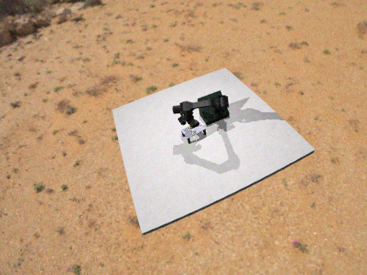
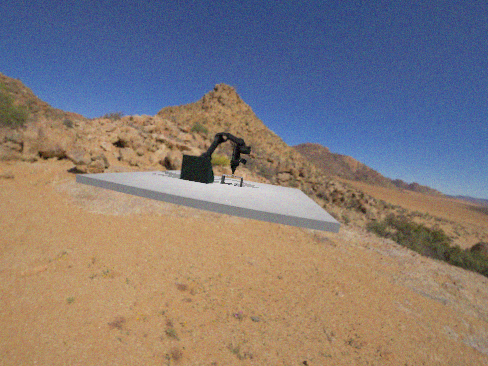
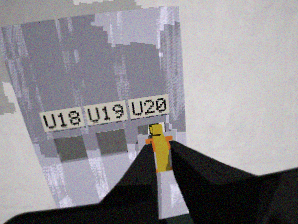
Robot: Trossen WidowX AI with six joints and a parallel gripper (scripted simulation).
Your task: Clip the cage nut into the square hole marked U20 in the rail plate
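The cage nut is 10 mm below my gripper tip.
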